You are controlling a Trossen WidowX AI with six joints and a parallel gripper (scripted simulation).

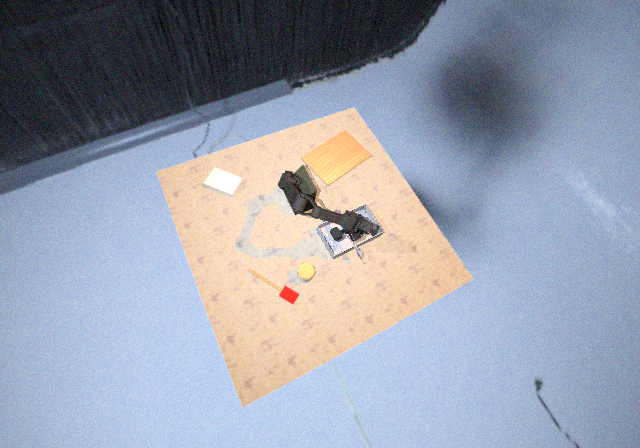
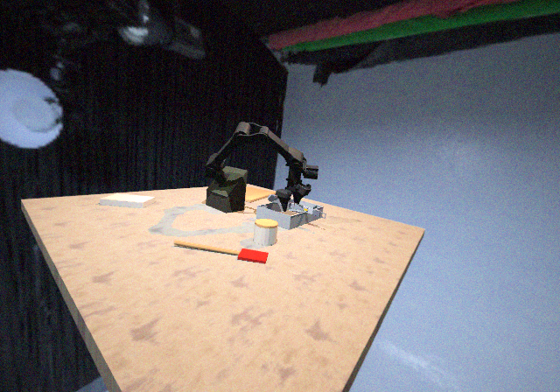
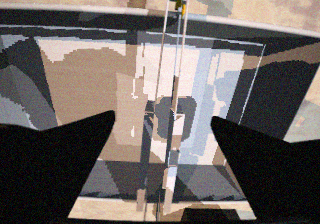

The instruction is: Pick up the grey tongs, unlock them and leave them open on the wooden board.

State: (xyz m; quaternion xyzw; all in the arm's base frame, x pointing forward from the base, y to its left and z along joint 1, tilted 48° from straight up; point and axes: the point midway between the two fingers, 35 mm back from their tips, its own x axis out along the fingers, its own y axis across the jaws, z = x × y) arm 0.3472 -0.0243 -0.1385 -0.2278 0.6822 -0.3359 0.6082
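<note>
The roasting tin lies 10 mm behind my gripper tip, 40 mm to the left of it and 20 mm below it. Round my gripper tip: wooden board (450 mm behind, 270 mm to the left, 40 mm below); yellow lock piece (80 mm ahead, 10 mm to the right, 20 mm above); red-headed spatula (40 mm ahead, 440 mm to the right, 40 mm below).
</note>
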